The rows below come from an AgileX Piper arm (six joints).
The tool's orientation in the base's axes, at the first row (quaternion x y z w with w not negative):
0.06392 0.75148 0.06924 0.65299
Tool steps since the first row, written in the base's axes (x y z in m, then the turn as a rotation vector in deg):
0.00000 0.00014 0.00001 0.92 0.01 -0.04
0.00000 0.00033 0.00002 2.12 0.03 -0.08
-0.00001 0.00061 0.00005 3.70 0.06 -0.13
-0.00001 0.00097 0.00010 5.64 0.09 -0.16
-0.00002 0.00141 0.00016 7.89 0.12 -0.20
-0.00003 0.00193 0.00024 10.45 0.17 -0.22
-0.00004 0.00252 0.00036 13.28 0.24 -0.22
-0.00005 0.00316 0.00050 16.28 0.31 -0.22
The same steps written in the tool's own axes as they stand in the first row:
0.00002 0.00014 0.00000 -0.09 0.01 0.92
0.00004 0.00033 0.00000 -0.21 0.03 2.11
0.00007 0.00061 0.00000 -0.38 0.06 3.68
0.00009 0.00097 0.00000 -0.61 0.09 5.61
0.00011 0.00141 -0.00001 -0.88 0.12 7.84
0.00013 0.00194 -0.00002 -1.21 0.18 10.38
0.00013 0.00254 -0.00004 -1.59 0.27 13.19
0.00011 0.00320 -0.00005 -1.99 0.36 16.16

